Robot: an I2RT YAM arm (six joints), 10 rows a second.
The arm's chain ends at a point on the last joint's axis. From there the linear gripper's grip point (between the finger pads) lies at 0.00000 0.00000 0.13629 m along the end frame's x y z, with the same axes.
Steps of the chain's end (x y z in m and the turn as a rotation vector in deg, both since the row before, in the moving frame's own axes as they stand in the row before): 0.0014, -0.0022, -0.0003, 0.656, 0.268, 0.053; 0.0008, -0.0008, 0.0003, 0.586, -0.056, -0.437; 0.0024, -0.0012, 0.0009, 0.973, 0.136, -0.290; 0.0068, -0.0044, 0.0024, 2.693, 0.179, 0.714; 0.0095, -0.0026, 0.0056, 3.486, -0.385, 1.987; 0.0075, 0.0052, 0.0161, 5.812, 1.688, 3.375; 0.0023, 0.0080, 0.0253, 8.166, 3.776, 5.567
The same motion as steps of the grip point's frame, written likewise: 0.0020, -0.0038, -0.0003, 0.656, 0.268, 0.053; 0.0007, -0.0022, 0.0003, 0.586, -0.056, -0.437; 0.0027, -0.0035, 0.0009, 0.973, 0.136, -0.290; 0.0073, -0.0108, 0.0022, 2.693, 0.179, 0.714; 0.0087, -0.0109, 0.0053, 3.486, -0.385, 1.987; 0.0119, -0.0085, 0.0153, 5.812, 1.688, 3.375; 0.0122, -0.0109, 0.0236, 8.166, 3.776, 5.567
